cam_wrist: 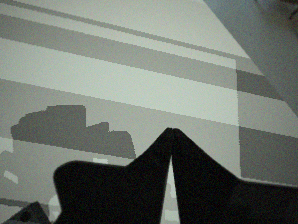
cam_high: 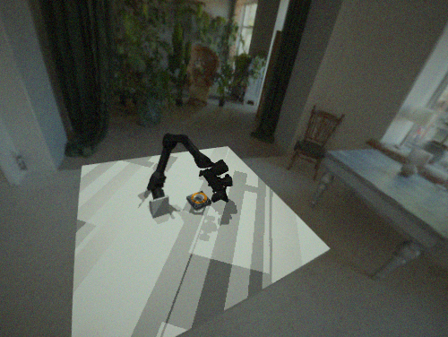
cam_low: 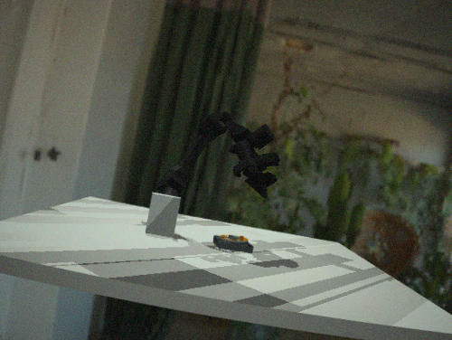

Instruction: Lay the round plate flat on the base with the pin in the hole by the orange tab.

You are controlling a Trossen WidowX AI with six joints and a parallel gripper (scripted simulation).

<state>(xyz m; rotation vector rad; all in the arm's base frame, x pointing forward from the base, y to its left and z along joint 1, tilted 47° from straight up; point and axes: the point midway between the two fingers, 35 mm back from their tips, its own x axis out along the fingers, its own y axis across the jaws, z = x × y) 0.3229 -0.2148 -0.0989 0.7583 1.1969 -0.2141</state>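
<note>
My gripper tip is 50 mm past the round orange plate, 230 mm to the right of it and 170 mm above it.
</note>
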